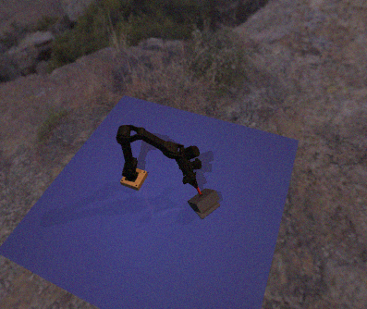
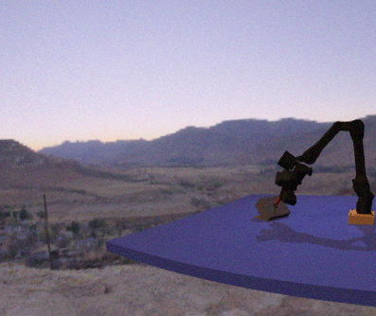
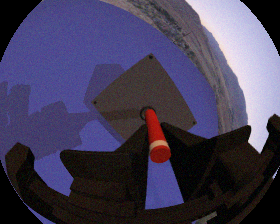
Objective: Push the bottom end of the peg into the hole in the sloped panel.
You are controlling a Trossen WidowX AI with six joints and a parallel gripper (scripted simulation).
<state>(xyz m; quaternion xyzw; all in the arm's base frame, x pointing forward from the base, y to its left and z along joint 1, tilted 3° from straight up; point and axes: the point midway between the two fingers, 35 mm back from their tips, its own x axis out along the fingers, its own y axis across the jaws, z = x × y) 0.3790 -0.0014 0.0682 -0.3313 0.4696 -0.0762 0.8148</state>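
Now: gripper tip 6 cm above the sloped panel, 4 cm short of it and 3 cm to the left of it. The rest, counted from my gripper tip: peg (1 cm to the left, 1 cm behind, 1 cm above).
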